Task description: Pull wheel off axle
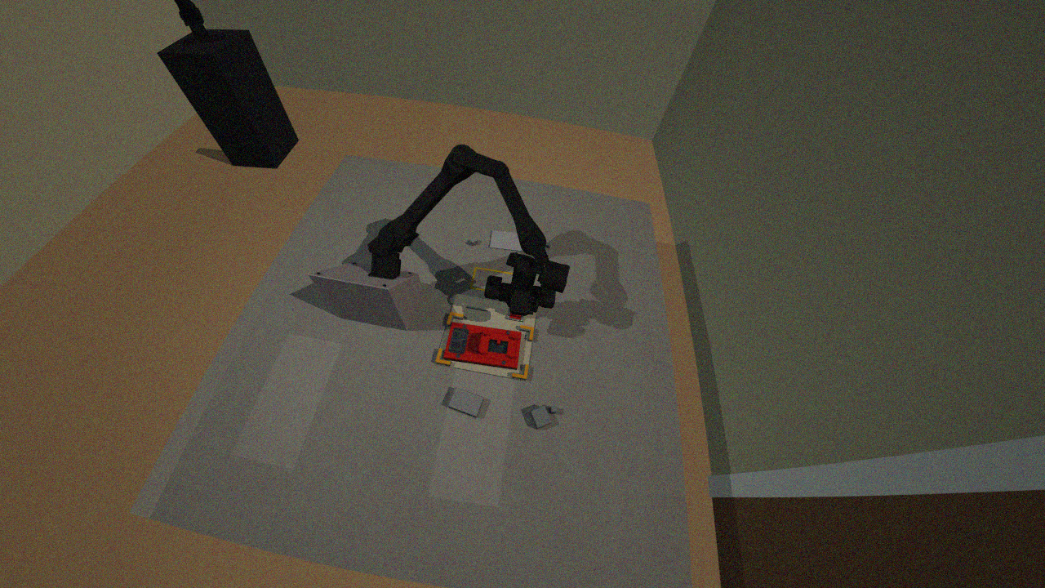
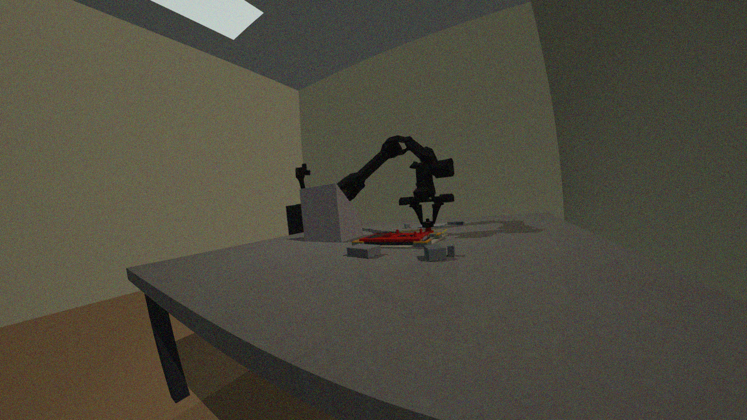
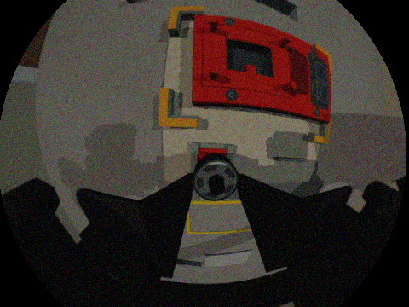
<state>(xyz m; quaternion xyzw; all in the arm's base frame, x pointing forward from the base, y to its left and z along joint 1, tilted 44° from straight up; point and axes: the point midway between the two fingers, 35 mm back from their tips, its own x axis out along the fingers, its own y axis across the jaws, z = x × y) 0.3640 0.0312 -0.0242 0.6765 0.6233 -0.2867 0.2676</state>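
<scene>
Now: gripper tip 1 cm above the dark axle. Round my gripper tip: grey wheel: right at my gripper tip.
</scene>
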